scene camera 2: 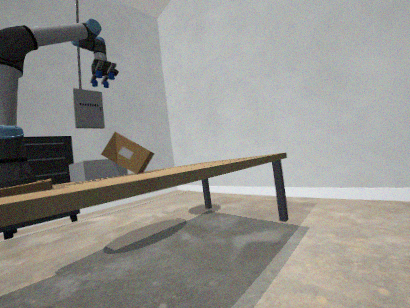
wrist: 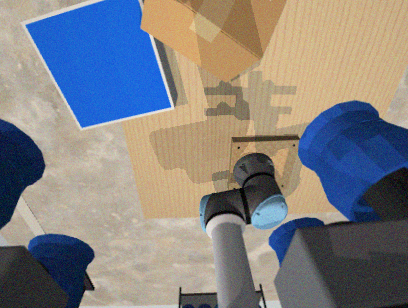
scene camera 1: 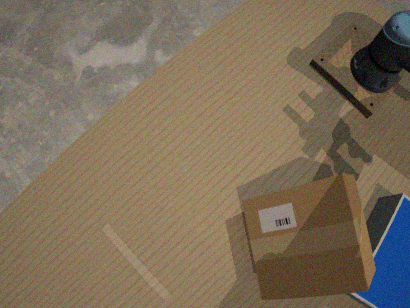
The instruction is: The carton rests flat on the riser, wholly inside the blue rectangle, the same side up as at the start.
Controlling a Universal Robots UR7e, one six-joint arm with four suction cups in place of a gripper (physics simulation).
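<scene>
The brown carton (scene camera 1: 305,245) (scene camera 2: 136,157) (wrist: 200,47) is tilted. In the scene camera 2 view its low edge is at the table top, and its other end is raised toward the grey riser (scene camera 2: 92,170). It overlaps one edge of the blue rectangle (scene camera 1: 400,250) (wrist: 100,65). A white label (scene camera 1: 270,215) (scene camera 2: 125,152) with a barcode is on a large face. The riser's dark side shows beside the rectangle. Where the carton touches the riser is hidden. My gripper (scene camera 2: 102,80) is open, with its blue cups high above the carton and apart from it.
The wooden table (scene camera 1: 150,150) (scene camera 2: 240,161) (wrist: 340,65) carries the arm's base (scene camera 1: 375,70) (wrist: 254,167) on a mounting plate. A dark drawer cabinet (scene camera 2: 50,150) stands behind the table, and a grey box (scene camera 2: 90,109) hangs on the wall. The arm's shadow falls beside the carton.
</scene>
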